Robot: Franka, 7 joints.
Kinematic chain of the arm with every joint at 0, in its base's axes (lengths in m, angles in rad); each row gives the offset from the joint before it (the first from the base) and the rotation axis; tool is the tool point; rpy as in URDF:
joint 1: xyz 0 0 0.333 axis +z
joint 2: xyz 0 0 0 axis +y
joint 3: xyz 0 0 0.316 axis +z
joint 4: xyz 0.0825 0 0 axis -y
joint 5: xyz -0.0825 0 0.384 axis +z
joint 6: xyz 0 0 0 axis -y
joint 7: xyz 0.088 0 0 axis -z
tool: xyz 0 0 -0.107 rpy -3.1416 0 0
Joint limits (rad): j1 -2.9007..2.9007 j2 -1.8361..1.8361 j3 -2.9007..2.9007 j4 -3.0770..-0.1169 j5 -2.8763..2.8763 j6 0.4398..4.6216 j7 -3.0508..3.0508
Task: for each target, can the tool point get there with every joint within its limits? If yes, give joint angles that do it. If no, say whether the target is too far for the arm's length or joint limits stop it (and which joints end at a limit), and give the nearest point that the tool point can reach.
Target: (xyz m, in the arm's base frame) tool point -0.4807 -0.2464 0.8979
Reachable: yes | joints 0.1593 -0.9669 -1.3115 -0.4202 -1.7352 3.6023 2.2790
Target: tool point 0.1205 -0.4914 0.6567
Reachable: yes | joints 0.7272 -1.2022 -0.8415 -1.7887 -1.7439 0.8634 -1.7830
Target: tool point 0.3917 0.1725 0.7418
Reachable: yes | joints 1.3697 -0.2450 -0.6095 -1.9929 0.7537 4.2549 -0.8050
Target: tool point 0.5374 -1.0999 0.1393
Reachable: no: too far | nearest point 0.3720 -0.7613 0.1989 | short by 0.382 m
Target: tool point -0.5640 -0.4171 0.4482
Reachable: yes | joints -0.2319 -0.7002 -1.9840 -1.5729 2.0403 2.7341 0.2776
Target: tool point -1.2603 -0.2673 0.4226
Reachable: no: too far | nearest point -0.8372 -0.1776 0.3925 | short by 0.434 m
